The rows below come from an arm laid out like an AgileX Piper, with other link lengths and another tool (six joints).
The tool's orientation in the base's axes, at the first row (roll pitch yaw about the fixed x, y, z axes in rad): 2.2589 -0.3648 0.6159
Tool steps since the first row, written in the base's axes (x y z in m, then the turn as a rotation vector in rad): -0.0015 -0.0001 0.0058 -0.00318 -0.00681 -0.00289; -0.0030 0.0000 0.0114 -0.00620 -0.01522 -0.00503; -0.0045 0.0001 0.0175 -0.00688 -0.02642 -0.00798; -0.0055 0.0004 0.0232 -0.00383 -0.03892 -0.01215; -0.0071 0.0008 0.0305 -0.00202 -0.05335 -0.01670; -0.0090 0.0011 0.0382 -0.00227 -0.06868 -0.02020; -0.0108 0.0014 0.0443 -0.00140 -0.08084 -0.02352; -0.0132 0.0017 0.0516 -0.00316 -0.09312 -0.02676
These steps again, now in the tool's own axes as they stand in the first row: 0.0009 0.0040 -0.0043 -0.00713 0.00208 0.00311; 0.0018 0.0078 -0.0087 -0.01474 0.00580 0.00668; 0.0029 0.0119 -0.0133 -0.02235 0.01117 0.01359; 0.0043 0.0157 -0.0174 -0.02826 0.01706 0.02424; 0.0059 0.0205 -0.0230 -0.03629 0.02381 0.03529; 0.0074 0.0255 -0.0289 -0.04600 0.03164 0.04487; 0.0083 0.0295 -0.0338 -0.05309 0.03760 0.05346; 0.0093 0.0342 -0.0398 -0.06221 0.04334 0.06041
